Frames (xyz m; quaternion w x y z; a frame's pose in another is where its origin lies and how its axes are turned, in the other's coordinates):
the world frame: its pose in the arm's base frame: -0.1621 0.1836 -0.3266 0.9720 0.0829 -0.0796 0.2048
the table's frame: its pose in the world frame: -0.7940 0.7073 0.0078 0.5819 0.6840 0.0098 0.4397
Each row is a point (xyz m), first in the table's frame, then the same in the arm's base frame.
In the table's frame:
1: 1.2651 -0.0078 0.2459
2: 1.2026 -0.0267 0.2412
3: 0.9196 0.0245 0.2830
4: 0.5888 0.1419 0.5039
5: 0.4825 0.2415 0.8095
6: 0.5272 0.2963 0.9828
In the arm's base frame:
1: -0.6169 1.1533 0.5946
2: -0.6298 1.1305 0.5346
3: -0.6901 0.9089 0.3565
4: -0.6348 0.5293 0.1989
5: -0.4386 0.2535 0.2063
6: -0.2987 0.1607 0.2890

